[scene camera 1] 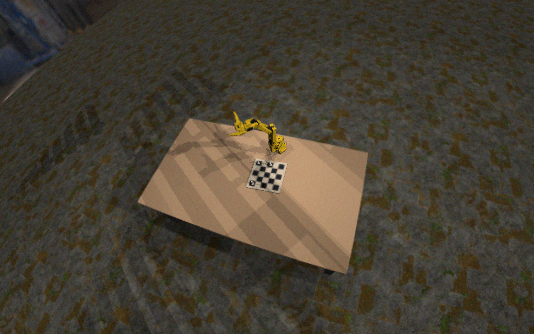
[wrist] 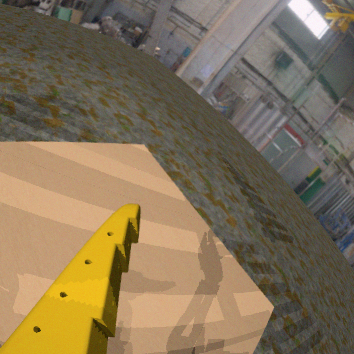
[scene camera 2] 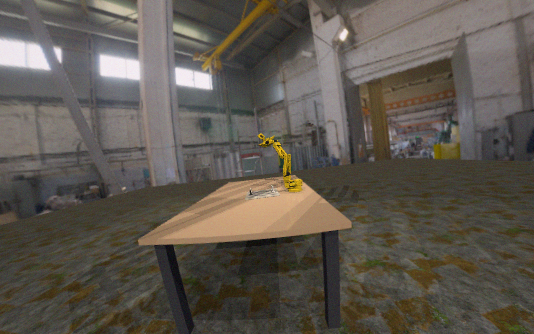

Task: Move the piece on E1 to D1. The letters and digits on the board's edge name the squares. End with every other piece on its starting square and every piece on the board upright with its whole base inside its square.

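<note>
The checkered board lies on the table, with small upright-looking pieces on it. In scene view 1, one piece is at the far left corner, another piece is farther right along the same edge, and a third piece is near the near left corner. A dark piece shows at the board's left in scene view 2. The edge letters and digits are too small to read, so I cannot tell which piece is on E1. My gripper is fully open and empty, high and away from the board. One notched jaw shows in the wrist view.
The yellow arm's base stands on the table just beyond the board in scene view 1. Striped shadows cross the table top. The table's corner and edge show beyond the jaw in the wrist view.
</note>
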